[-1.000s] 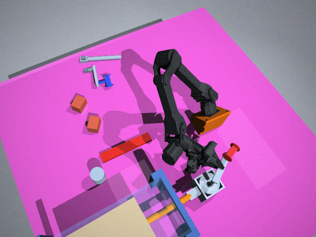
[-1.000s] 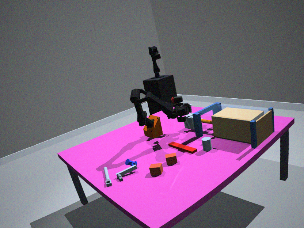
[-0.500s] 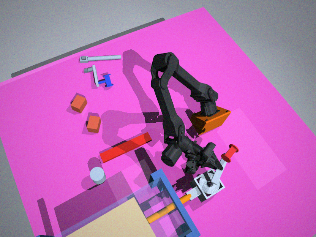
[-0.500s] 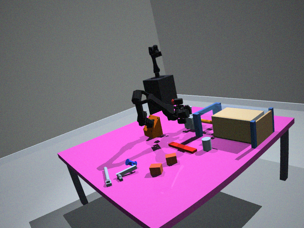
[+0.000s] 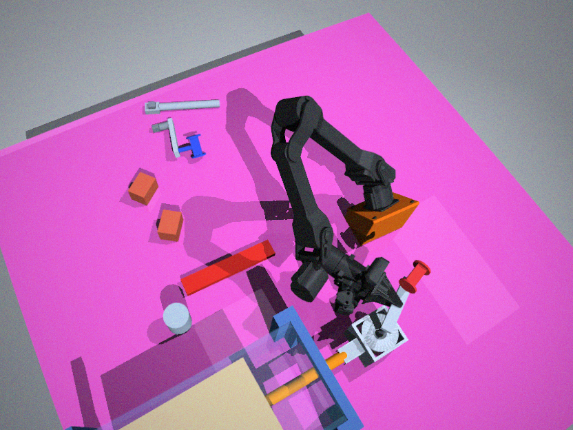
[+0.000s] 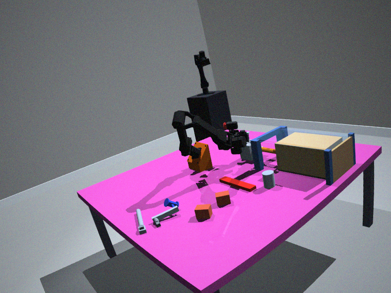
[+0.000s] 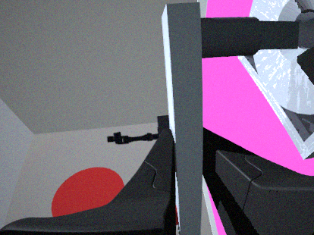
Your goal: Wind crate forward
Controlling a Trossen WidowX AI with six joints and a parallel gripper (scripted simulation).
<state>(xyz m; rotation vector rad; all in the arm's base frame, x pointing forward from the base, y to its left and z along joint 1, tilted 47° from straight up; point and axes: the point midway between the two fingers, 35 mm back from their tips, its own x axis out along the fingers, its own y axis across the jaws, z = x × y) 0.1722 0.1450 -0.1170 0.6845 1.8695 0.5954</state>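
Now: gripper tip 40 mm past the red knob, 30 mm to the left of it and 40 mm below it. The rest, counted from my gripper tip: winch handle 10 mm behind, 10 mm to the right, 10 mm above; blue steel frame 210 mm ahead, 40 mm below; grey winch 30 mm ahead, 10 mm to the left, 110 mm below.
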